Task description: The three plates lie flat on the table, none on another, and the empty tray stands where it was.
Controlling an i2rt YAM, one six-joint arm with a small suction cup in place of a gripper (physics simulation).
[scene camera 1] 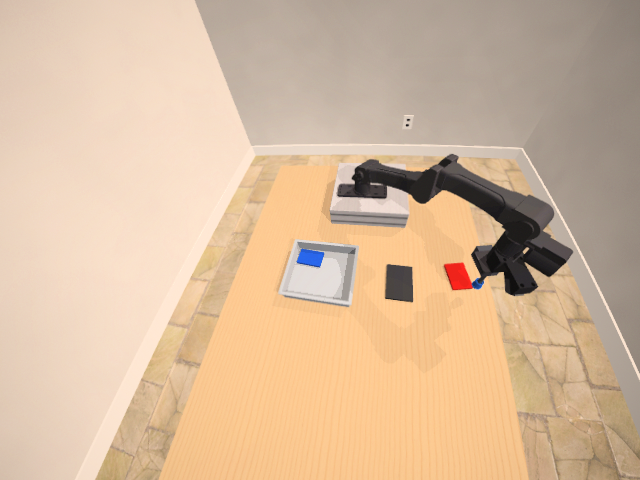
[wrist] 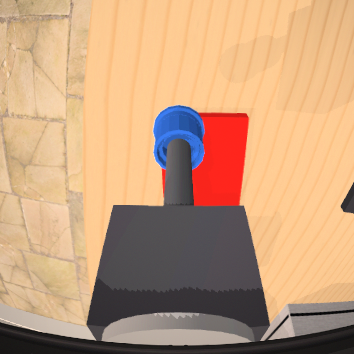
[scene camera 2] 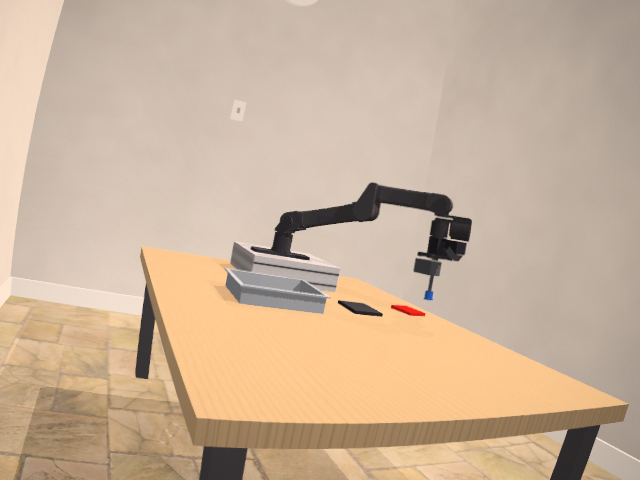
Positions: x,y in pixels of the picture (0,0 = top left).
suction cup: holds nothing
a black plate (scene camera 1: 399,279): on the table
a red plate (wrist: 216,180): on the table
